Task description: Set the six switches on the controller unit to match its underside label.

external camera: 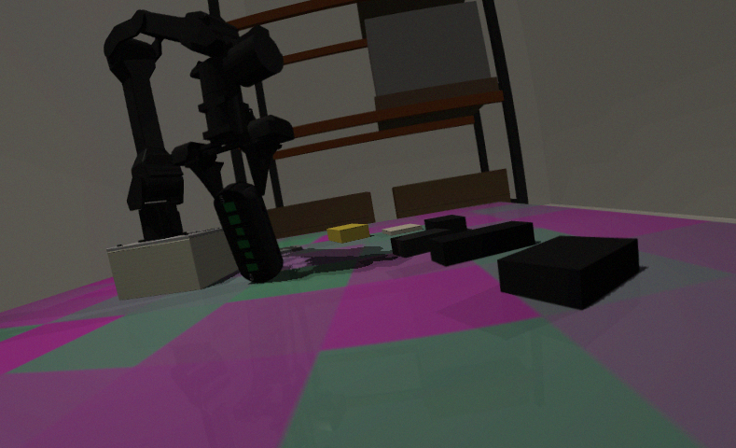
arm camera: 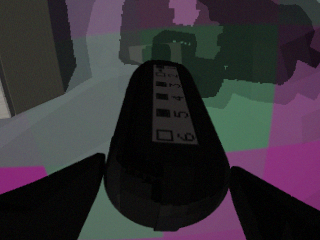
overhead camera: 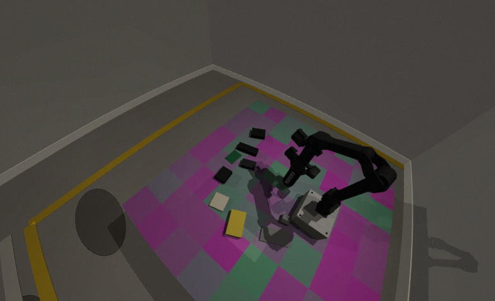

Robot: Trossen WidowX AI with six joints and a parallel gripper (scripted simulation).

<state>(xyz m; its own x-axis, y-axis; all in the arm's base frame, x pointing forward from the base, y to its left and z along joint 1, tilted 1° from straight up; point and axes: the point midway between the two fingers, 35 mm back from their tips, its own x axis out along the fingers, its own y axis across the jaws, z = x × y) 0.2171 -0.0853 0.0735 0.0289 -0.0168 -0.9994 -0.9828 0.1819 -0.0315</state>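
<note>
The small grey piece is 10 cm behind my gripper tip, 22 cm to the left of it and 12 cm below it. The rest, counted from my gripper tip: yellow block (9 cm ahead, 39 cm to the left, 11 cm below); then grey plate (10 cm behind, 32 cm to the left, 13 cm below); then green board (37 cm ahead, 9 cm to the left, 13 cm below).
</note>
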